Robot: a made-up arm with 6 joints.
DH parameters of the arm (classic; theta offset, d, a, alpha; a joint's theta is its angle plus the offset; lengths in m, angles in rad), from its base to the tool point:
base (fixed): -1.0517 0 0.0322 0
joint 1: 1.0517 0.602 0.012 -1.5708
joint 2: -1.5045 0 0.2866 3.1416
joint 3: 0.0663 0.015 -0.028 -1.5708
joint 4: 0 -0.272 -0.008 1.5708
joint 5: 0 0.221 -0.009 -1.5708
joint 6: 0 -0.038 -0.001 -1.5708
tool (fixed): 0 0.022 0 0
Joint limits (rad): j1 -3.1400..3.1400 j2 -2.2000..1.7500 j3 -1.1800..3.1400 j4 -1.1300..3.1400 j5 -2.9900..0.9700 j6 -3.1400..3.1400
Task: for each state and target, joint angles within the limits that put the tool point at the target. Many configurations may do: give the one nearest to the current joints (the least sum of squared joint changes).
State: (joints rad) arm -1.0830 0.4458 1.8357 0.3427 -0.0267 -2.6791
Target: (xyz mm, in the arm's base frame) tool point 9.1 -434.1 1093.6
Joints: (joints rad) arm -0.9445 0.7518 1.8383 0.3411 -0.0234 -2.6680
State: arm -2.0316 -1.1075 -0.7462 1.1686 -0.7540 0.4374
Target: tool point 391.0 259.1 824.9
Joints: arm -2.6562 -1.8007 -0.1375 1.4917 -0.7542 0.4450
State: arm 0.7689 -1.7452 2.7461 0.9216 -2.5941 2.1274
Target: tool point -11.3 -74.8 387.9
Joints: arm 0.6390 -1.6649 3.1394 1.5403 -2.7023 2.0938
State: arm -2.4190 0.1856 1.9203 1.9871 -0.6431 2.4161
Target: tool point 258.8 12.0 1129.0
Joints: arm -2.6171 -0.0228 1.7788 2.1973 -0.5581 2.4606
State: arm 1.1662 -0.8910 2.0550 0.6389 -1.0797 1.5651
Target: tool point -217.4 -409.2 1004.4
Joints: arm 0.4482 -0.7098 1.7537 0.3749 -0.7949 1.5730
